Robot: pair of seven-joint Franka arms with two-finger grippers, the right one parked.
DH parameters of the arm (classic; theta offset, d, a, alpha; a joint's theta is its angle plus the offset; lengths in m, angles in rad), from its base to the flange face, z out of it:
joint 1: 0 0.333 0 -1.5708
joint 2: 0 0 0 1.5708
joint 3: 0 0.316 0.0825 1.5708
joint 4: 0 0 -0.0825 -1.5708
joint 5: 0 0.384 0 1.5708
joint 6: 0 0 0.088 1.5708
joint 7: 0 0.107 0 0
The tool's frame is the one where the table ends.
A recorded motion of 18 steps. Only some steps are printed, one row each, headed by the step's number.
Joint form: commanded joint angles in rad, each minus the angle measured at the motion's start. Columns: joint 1, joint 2, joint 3, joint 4, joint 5, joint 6, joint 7.
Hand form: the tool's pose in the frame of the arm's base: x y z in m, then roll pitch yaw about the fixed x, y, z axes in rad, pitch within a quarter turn. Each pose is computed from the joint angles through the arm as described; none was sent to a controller.
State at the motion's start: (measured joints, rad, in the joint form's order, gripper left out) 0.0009 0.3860 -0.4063 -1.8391 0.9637 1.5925 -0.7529
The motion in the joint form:
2: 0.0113 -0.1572 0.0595 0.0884 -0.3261 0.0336 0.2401
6: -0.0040 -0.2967 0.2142 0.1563 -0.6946 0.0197 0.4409
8: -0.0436 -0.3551 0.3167 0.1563 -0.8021 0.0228 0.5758
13: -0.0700 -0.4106 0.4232 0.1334 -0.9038 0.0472 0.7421
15: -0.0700 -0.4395 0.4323 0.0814 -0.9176 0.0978 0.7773
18: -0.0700 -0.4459 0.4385 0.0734 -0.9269 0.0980 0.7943
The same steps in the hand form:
2: 0.5803 -0.1237 0.4355 -2.5091 0.0581 0.0450
6: 0.5685 -0.0806 0.5289 -2.8558 0.0763 0.0946
8: 0.5587 -0.0570 0.5595 -2.9688 0.0696 0.0356
13: 0.5485 -0.0225 0.5803 -3.0820 0.0409 -0.0456
15: 0.5433 -0.0187 0.5755 -3.0976 0.0151 -0.0730
18: 0.5412 -0.0160 0.5751 -3.1077 0.0168 -0.0828

